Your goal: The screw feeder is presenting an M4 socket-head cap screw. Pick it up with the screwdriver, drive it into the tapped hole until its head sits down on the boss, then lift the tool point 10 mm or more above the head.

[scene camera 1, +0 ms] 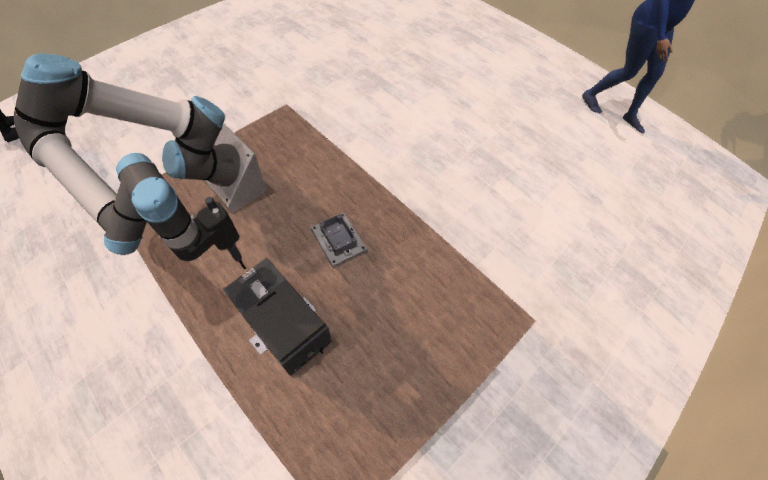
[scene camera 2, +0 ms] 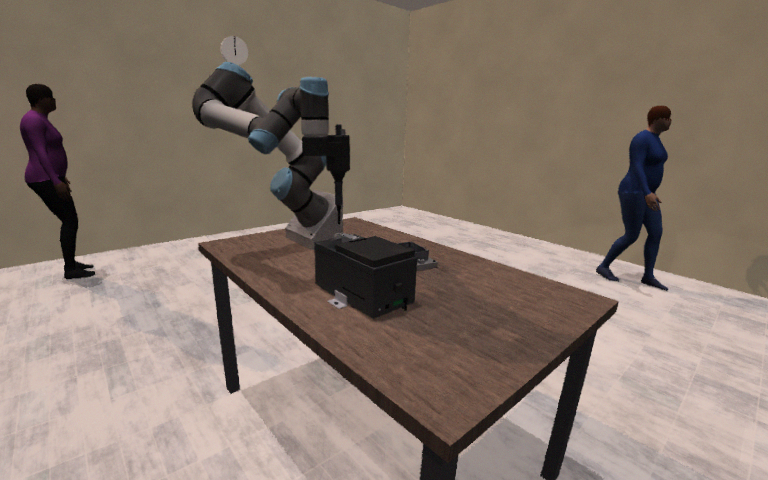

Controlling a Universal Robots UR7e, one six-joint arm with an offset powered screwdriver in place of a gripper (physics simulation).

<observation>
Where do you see a black screw feeder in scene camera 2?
331,274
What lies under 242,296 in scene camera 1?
A black screw feeder.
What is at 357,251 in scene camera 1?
A grey base plate.
</observation>
